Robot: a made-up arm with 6 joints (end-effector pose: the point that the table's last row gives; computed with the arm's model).
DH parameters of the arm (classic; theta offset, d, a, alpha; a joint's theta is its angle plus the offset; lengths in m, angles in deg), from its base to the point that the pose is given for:
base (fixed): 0 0.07 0 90
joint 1: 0 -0.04 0.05 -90
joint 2: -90 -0.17 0.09 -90
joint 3: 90 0.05 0.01 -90
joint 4: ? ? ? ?
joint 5: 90 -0.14 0.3 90
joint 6: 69.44 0 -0.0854 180
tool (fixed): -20.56 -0.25 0 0
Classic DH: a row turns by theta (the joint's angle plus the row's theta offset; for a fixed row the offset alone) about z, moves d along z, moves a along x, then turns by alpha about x.
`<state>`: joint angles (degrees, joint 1 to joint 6).
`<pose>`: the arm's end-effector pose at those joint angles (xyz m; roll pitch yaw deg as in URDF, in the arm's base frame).
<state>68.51 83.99 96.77 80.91 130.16 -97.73</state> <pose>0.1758 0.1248 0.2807 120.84 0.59 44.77</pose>
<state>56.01 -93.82 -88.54 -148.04 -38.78 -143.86</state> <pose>0.4591 -0.4177 0.2737 -161.11 23.07 -71.39</pose>
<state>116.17 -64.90 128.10 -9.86 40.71 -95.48</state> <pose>-0.2933 0.0100 -0.0872 -44.12 71.34 -43.38</pose>
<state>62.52 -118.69 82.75 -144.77 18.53 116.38</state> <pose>-0.4683 -0.1694 -0.0755 -33.85 42.83 -35.16</pose>
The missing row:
joint 4: 0 0.05 0.26 90
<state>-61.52 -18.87 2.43 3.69 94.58 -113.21</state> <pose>-0.1061 0.2300 -0.0812 69.57 -49.15 0.09</pose>
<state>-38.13 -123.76 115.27 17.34 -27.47 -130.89</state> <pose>0.4879 0.0043 -0.0333 -47.71 -20.88 48.13</pose>
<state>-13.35 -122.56 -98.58 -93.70 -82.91 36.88</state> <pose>-0.5117 -0.3914 0.2068 -166.93 15.52 8.00</pose>
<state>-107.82 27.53 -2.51 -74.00 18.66 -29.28</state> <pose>-0.5641 0.4458 -0.0547 56.43 6.81 29.33</pose>
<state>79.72 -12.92 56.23 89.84 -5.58 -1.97</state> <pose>-0.2643 0.0508 -0.3349 10.01 -5.30 56.30</pose>
